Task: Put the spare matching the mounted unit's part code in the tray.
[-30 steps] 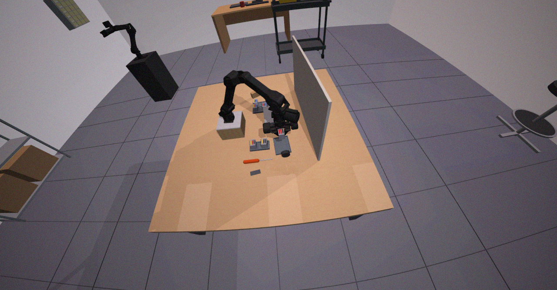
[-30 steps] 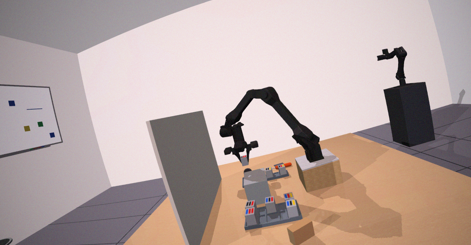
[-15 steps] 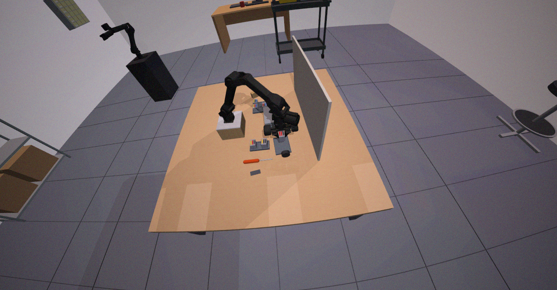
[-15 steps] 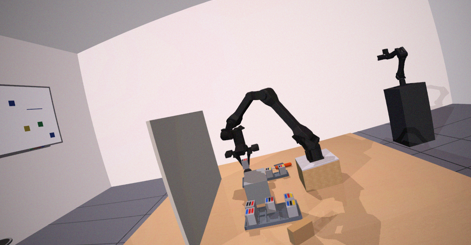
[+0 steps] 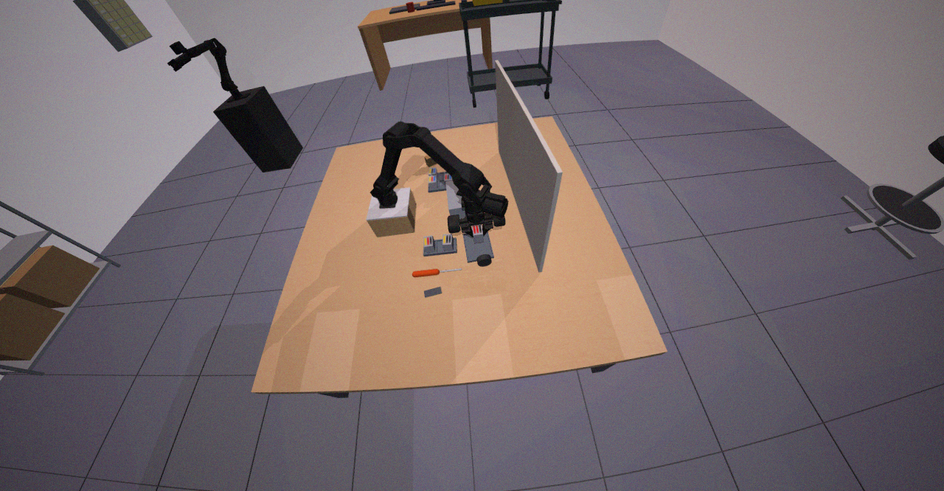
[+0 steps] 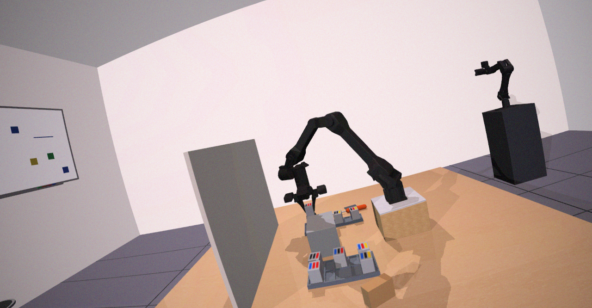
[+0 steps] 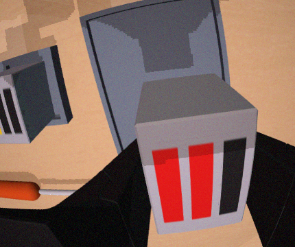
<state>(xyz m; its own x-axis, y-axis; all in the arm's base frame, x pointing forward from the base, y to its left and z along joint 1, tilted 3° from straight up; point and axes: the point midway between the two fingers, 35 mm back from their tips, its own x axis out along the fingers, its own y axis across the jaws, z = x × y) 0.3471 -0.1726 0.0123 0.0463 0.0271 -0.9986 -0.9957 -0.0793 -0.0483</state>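
Now: the dark tray 10 mm behind my gripper tip, 10 mm to the left of it and 70 mm below it. From my gripper tip the other things lie so: black tape roll: 10 mm ahead, 70 mm to the right, 50 mm below; then grey mounted unit: 70 mm behind, 210 mm to the left, 20 mm below; then rack: 150 mm behind, 10 mm to the left, 70 mm below.
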